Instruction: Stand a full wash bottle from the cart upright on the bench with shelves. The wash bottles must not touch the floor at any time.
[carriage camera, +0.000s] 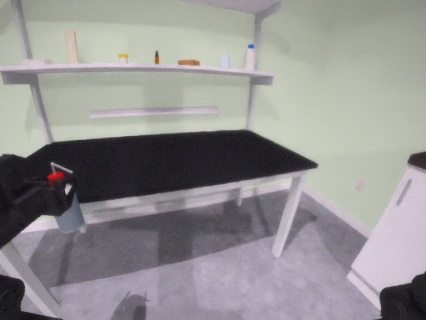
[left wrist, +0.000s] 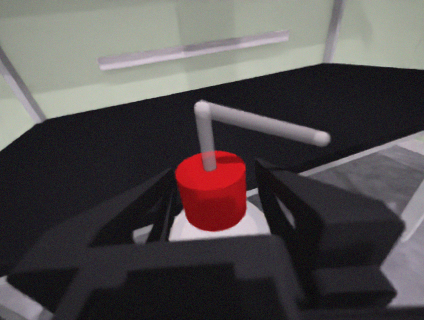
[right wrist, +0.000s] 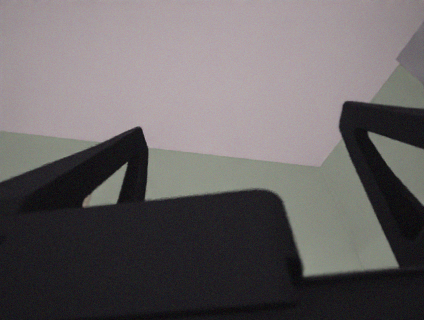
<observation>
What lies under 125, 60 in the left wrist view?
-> A narrow rail.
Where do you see my left gripper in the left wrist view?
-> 214, 170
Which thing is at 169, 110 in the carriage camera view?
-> A narrow rail.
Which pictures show my right gripper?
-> The right wrist view only.
</observation>
